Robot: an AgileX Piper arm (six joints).
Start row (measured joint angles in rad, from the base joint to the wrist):
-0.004 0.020 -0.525 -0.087 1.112 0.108
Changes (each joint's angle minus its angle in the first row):
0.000 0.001 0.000 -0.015 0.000 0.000
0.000 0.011 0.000 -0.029 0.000 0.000
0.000 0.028 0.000 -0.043 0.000 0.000
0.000 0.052 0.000 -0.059 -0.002 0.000
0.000 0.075 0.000 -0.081 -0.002 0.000
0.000 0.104 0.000 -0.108 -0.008 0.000
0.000 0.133 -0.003 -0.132 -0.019 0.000
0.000 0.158 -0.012 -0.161 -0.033 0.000
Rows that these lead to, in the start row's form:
-0.004 0.021 -0.525 -0.102 1.112 0.108
-0.004 0.031 -0.525 -0.116 1.112 0.108
-0.004 0.048 -0.525 -0.130 1.112 0.108
-0.004 0.072 -0.525 -0.146 1.110 0.108
-0.004 0.095 -0.525 -0.168 1.110 0.108
-0.004 0.124 -0.525 -0.195 1.104 0.108
-0.004 0.153 -0.528 -0.219 1.093 0.108
-0.004 0.178 -0.537 -0.248 1.079 0.108

